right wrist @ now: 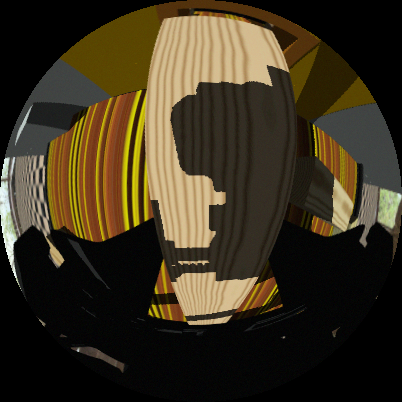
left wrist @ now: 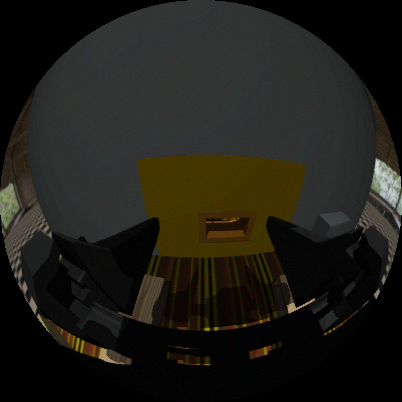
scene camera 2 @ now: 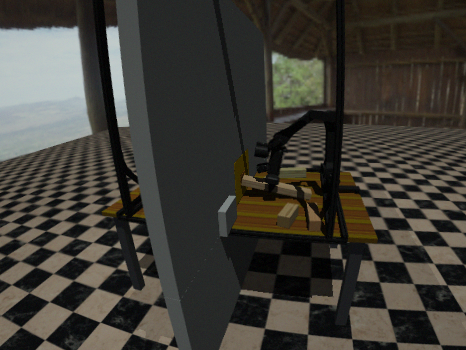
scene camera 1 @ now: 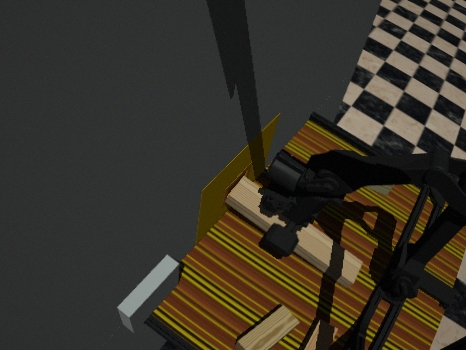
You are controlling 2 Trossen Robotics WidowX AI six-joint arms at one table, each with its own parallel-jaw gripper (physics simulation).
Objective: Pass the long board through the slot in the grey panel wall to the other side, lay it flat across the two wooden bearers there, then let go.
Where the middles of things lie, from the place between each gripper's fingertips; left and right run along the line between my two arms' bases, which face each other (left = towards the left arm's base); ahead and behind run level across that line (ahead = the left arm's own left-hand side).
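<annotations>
I see that the grey block point(scene camera 1: 137, 307) is 17 cm to the left of my right hand, 31 cm behind it and 1 cm above it.
As for my left gripper, it is now 11 cm to the left of the grey block, 34 cm past it and 12 cm above it.
</annotations>
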